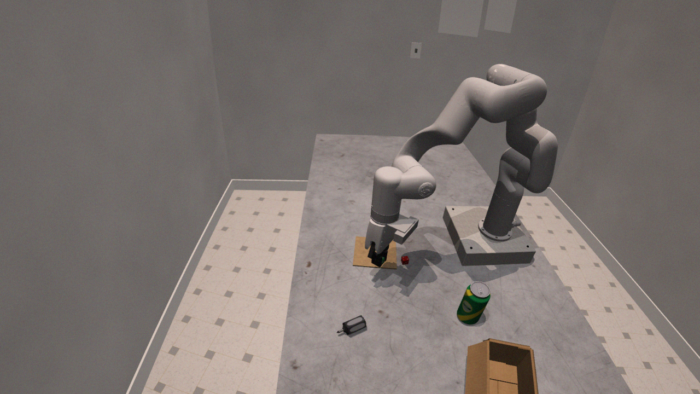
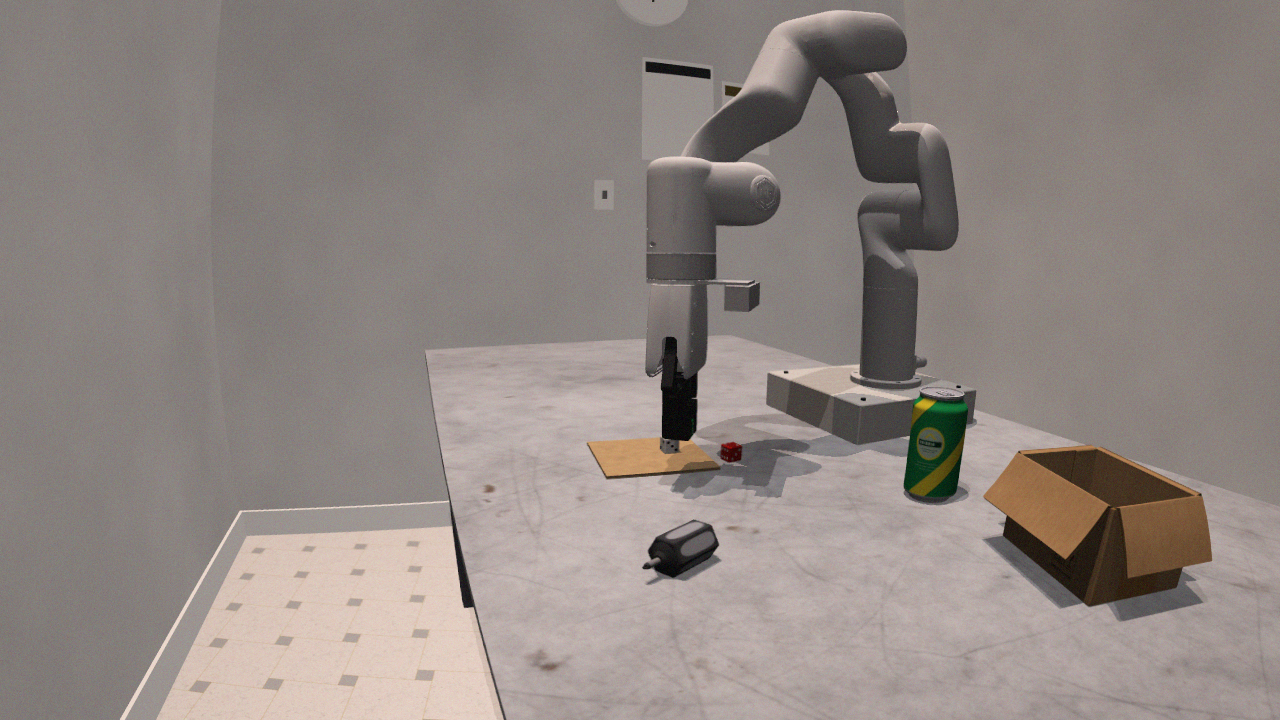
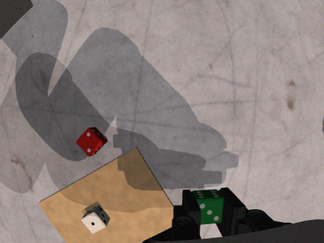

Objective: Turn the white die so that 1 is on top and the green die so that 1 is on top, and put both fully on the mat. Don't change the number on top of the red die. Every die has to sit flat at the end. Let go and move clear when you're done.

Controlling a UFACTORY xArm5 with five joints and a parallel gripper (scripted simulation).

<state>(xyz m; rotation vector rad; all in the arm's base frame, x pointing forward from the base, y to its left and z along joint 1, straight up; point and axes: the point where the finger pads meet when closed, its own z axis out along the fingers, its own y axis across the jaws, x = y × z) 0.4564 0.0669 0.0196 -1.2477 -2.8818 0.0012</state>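
My gripper is now 10 cm past the red die, 7 cm above it and 3 cm to the left of it. Also, from my hand: tan mat (10 cm to the right, 7 cm below, 2 cm behind); green die (1 cm below); white die (9 cm to the right, 6 cm below, 5 cm behind).
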